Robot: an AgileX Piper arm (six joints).
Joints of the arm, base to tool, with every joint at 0 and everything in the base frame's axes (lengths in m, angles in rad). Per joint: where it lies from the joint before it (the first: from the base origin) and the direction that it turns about. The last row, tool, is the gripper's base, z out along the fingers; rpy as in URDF.
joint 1: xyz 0 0 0.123 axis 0 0 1
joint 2: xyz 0 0 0 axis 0 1 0
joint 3: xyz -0.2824 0 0.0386 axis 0 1 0
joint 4: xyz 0.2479 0 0.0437 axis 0.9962 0 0.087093
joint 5: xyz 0 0 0 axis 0 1 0
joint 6: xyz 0.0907 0 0.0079 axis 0.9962 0 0.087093
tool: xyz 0 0 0 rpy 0 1.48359 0
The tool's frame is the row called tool.
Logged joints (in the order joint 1, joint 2, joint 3, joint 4, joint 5, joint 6), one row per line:
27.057, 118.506, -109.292, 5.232, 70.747, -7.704
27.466, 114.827, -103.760, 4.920, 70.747, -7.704
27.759, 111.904, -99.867, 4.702, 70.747, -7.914
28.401, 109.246, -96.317, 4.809, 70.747, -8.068
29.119, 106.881, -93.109, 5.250, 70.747, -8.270
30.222, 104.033, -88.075, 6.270, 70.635, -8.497
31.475, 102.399, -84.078, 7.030, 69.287, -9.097
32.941, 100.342, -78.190, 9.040, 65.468, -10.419
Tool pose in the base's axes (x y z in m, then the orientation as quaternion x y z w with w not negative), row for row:
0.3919, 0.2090, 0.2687, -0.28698, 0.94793, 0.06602, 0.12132
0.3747, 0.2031, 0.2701, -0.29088, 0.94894, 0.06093, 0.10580
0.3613, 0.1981, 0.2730, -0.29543, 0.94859, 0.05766, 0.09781
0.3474, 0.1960, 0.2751, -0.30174, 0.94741, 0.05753, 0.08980
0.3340, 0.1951, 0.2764, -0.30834, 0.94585, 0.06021, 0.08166
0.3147, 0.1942, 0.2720, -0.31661, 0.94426, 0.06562, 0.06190
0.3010, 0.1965, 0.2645, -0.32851, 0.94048, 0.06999, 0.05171
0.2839, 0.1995, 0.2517, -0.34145, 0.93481, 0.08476, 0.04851
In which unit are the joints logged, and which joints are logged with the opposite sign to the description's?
The joints are logged in degrees. Opposite sign: none.
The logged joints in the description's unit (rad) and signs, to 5 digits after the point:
0.47223, 2.06832, -1.90751, 0.09132, 1.23477, -0.13446
0.47937, 2.00411, -1.81095, 0.08587, 1.23477, -0.13446
0.48449, 1.95309, -1.74301, 0.08207, 1.23477, -0.13813
0.49569, 1.90670, -1.68105, 0.08393, 1.23477, -0.14081
0.50822, 1.86543, -1.62506, 0.09163, 1.23477, -0.14434
0.52747, 1.81572, -1.53720, 0.10943, 1.23281, -0.14830
0.54934, 1.78720, -1.46744, 0.12270, 1.20929, -0.15877
0.57493, 1.75130, -1.36467, 0.15778, 1.14263, -0.18185

